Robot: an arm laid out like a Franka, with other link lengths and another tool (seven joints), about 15 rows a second.
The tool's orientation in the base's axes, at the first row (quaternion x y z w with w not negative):
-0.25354, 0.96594, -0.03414, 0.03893
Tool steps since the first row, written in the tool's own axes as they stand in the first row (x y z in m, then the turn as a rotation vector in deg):
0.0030, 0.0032, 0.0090, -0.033, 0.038, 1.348
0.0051, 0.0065, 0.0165, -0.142, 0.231, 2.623
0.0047, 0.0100, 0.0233, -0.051, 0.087, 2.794
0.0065, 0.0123, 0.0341, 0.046, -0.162, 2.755
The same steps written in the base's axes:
-0.0033, 0.0009, -0.0094, 0.135, -0.013, -1.342
-0.0061, 0.0024, -0.0173, 0.253, 0.149, -2.621
-0.0068, 0.0053, -0.0243, 0.260, -0.028, -2.784
-0.0085, 0.0059, -0.0353, 0.294, -0.291, -2.729

